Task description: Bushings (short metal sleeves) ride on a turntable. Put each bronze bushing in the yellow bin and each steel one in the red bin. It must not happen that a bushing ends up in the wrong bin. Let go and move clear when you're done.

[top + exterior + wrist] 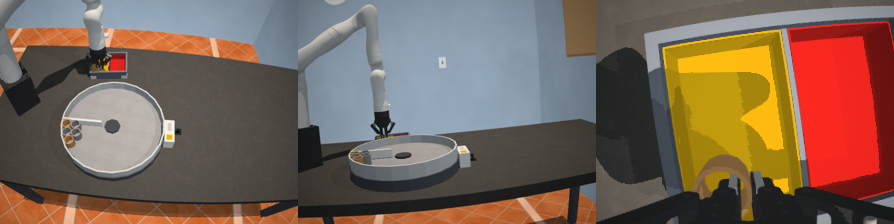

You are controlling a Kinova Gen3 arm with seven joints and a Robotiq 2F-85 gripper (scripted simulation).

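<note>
My gripper is now 30 mm short of the yellow bin, 50 mm to the right of it and 30 mm above it. From my hand the other things lie so: turntable (130 mm ahead, 320 mm to the right).
</note>
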